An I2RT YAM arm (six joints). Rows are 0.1 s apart.
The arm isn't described. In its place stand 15 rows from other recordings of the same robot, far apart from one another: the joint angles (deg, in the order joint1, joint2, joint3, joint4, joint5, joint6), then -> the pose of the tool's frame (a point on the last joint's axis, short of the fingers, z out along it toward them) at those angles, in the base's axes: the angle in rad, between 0 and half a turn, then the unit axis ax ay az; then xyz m.
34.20 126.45 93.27 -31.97 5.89 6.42 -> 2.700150 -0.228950 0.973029 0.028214 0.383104 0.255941 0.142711
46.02 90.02 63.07 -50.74 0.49 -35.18 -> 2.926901 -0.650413 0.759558 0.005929 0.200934 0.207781 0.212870
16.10 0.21 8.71 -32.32 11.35 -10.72 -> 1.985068 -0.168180 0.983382 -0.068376 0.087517 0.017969 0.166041
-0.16 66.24 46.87 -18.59 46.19 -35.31 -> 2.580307 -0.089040 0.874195 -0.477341 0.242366 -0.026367 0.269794
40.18 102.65 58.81 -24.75 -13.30 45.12 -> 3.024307 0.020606 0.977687 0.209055 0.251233 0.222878 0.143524
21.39 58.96 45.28 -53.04 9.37 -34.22 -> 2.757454 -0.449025 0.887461 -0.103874 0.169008 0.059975 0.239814
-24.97 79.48 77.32 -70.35 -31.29 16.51 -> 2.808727 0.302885 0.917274 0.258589 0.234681 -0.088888 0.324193
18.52 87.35 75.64 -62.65 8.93 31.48 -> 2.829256 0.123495 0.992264 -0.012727 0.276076 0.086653 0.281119
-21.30 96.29 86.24 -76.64 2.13 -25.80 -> 3.103494 -0.038707 0.998842 -0.028574 0.285513 -0.112737 0.282845
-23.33 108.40 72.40 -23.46 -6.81 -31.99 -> 2.616674 -0.091436 0.993071 -0.073825 0.361963 -0.151513 0.174360
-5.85 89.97 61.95 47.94 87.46 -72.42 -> 2.721689 0.250945 0.672189 -0.696555 0.330013 -0.069563 0.341122
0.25 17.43 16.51 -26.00 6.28 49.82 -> 2.110541 0.439941 0.874215 0.205427 0.111601 -0.003407 0.199115
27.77 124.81 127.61 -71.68 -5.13 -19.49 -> 2.780784 -0.407777 0.911235 0.058039 0.398389 0.213378 0.300050
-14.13 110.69 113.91 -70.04 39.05 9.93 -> 2.785251 0.262257 0.903307 -0.339497 0.377115 -0.118062 0.340701
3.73 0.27 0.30 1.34 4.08 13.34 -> 1.560243 0.119229 0.986077 0.115916 0.110378 0.004658 0.177492
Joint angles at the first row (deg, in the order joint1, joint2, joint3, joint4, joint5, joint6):
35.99 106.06 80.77 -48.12 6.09 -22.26
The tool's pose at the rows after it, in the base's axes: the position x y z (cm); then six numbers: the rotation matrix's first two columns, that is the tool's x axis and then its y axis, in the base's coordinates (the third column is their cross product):
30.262 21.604 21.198 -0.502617 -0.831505 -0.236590 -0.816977 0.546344 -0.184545
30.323 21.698 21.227 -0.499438 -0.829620 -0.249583 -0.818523 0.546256 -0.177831
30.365 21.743 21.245 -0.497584 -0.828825 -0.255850 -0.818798 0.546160 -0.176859
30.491 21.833 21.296 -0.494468 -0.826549 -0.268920 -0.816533 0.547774 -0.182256
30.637 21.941 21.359 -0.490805 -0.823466 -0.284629 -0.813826 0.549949 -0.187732
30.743 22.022 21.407 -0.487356 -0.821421 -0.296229 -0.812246 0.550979 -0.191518
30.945 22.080 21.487 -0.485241 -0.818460 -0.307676 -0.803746 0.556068 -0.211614
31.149 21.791 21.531 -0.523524 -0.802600 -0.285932 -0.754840 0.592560 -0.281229
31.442 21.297 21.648 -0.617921 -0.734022 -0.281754 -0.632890 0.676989 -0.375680
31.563 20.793 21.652 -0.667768 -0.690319 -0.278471 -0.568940 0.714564 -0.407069
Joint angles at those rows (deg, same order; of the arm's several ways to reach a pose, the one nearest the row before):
35.99 106.06 80.77 -47.92 4.86 -22.26
35.99 106.06 80.77 -47.35 4.21 -22.26
35.99 106.06 80.77 -47.02 4.01 -22.28
35.99 106.06 80.77 -46.17 4.03 -22.28
35.99 106.06 80.77 -45.17 4.01 -22.26
35.99 106.06 80.77 -44.42 3.97 -22.28
35.97 106.06 80.77 -43.31 4.89 -22.26
35.92 106.06 80.77 -43.24 10.15 -20.38
35.81 106.06 80.77 -43.27 18.46 -14.26
35.37 106.06 80.77 -44.18 21.74 -10.94

